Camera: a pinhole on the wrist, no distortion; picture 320 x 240 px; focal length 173.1 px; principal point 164.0 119.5 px. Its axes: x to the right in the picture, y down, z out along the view. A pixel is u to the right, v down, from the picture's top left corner.
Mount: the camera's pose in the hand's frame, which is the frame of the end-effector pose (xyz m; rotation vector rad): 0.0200 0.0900 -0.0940 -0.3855 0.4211 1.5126
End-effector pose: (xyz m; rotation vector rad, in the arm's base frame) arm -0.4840 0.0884 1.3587 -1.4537 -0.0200 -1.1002
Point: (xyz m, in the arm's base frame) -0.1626 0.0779 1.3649
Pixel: 135.7 26.7
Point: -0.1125 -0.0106 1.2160
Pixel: 235.7 41.5
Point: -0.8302 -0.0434 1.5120
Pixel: behind the camera
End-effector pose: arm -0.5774 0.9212 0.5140 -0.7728 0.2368 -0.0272
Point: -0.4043 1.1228 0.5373
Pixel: 88.6 44.3
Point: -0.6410 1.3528 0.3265
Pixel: 246.4 166.4
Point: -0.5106 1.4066 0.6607
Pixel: 120.7 135.7
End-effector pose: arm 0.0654 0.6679 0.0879 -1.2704 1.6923 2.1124
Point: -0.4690 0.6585 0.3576
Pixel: 227.2 80.2
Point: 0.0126 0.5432 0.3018
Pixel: outside the picture
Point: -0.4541 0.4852 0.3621
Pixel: 295.7 48.2
